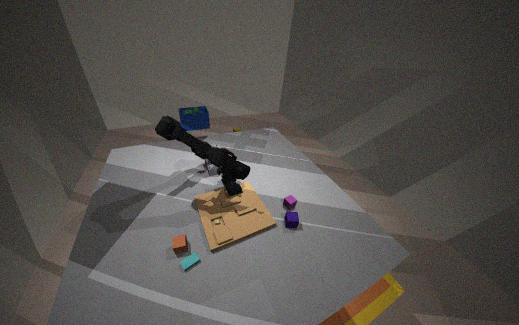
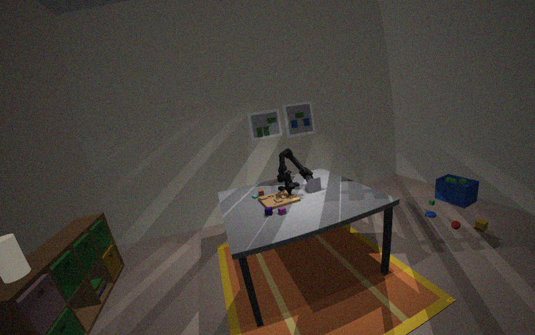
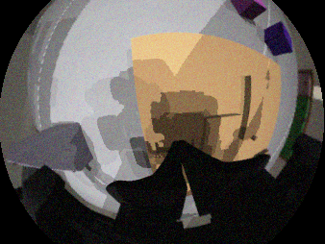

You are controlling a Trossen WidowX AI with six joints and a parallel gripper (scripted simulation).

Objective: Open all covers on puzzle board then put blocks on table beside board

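My gripper tip is now 110 mm short of the tan puzzle board and 20 mm to the left of it. The rest, counted from my gripper tip: magenta block 150 mm ahead, 270 mm to the left; then orange block 220 mm ahead, 250 mm to the right; then purple block 250 mm ahead, 230 mm to the left.
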